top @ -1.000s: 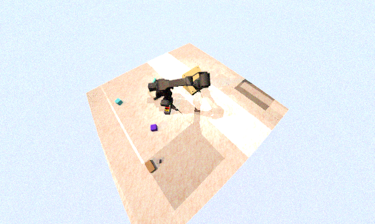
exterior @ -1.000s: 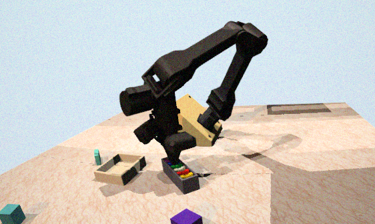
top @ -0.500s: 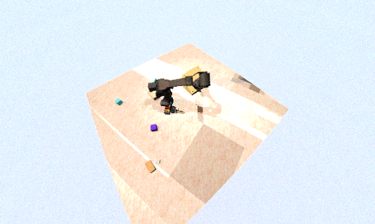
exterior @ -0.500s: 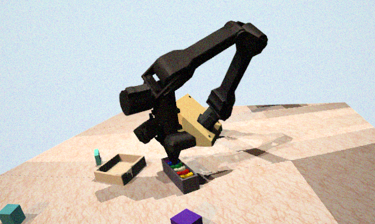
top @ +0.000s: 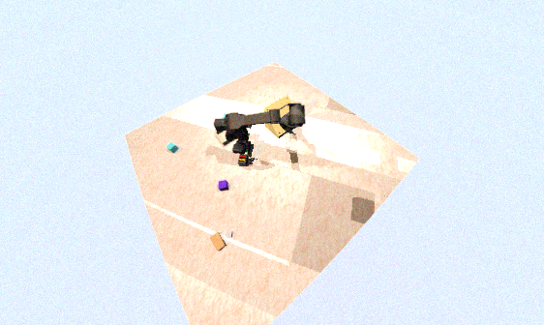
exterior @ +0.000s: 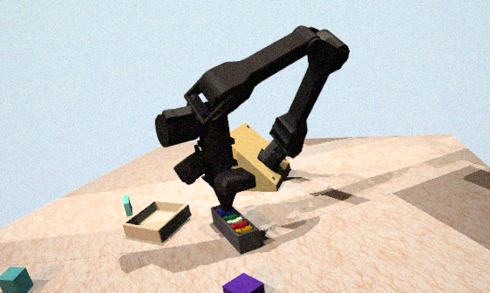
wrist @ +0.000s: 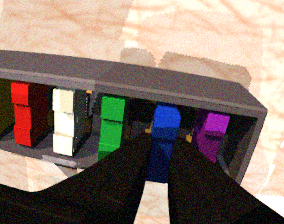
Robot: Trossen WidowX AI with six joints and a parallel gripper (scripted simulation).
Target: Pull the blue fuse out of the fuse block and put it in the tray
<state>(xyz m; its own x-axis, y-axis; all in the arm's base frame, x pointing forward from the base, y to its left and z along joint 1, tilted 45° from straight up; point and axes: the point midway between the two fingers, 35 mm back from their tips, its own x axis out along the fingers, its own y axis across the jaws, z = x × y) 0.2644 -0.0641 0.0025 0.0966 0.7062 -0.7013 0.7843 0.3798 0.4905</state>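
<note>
Right now the tan tray is 170 mm to the right of my gripper tip and 40 mm below it. The rest, counted from my gripper tip: teal cube: 320 mm to the right, 300 mm ahead, 20 mm below; then purple cube: 220 mm ahead, 90 mm to the left, 20 mm below; then blue fuse: 10 mm below.
</note>
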